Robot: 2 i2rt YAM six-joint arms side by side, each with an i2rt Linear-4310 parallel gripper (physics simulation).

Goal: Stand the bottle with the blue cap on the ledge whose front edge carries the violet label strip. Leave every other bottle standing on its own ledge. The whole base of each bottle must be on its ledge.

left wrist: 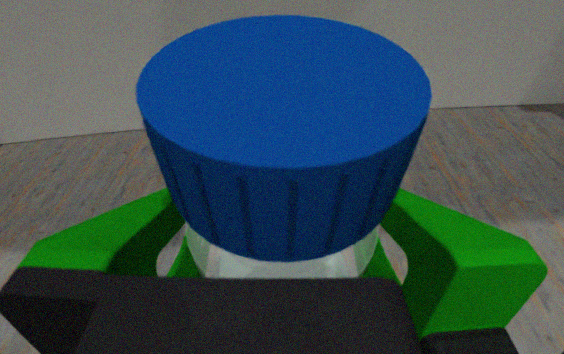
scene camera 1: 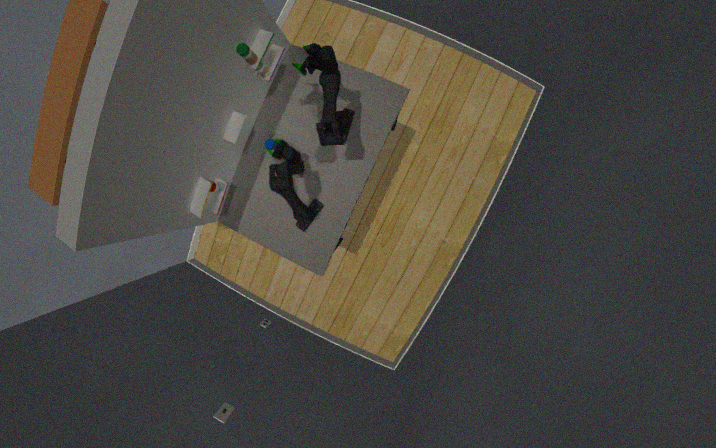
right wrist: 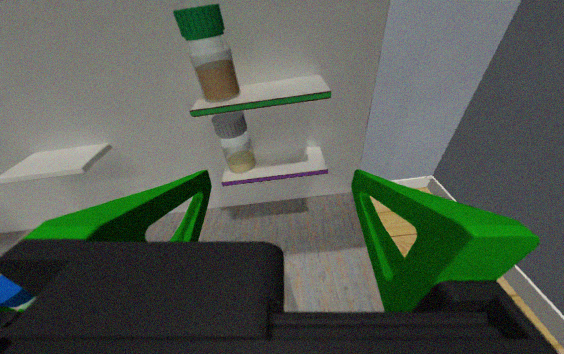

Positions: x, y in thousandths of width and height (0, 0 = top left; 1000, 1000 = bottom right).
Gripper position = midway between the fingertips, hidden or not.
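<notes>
The left gripper (left wrist: 499, 504) is visible, and so is the right gripper (right wrist: 499, 504). A blue-capped bottle (left wrist: 501, 394) stands in the scene. There is a grey-capped bottle (right wrist: 418, 403) too, though it is out of frame in the left wrist view. A brown-capped bottle (right wrist: 373, 157) is likewise present, and the left wrist view has it out of frame. The scene also contains a green-strip ledge (right wrist: 552, 239).
</notes>
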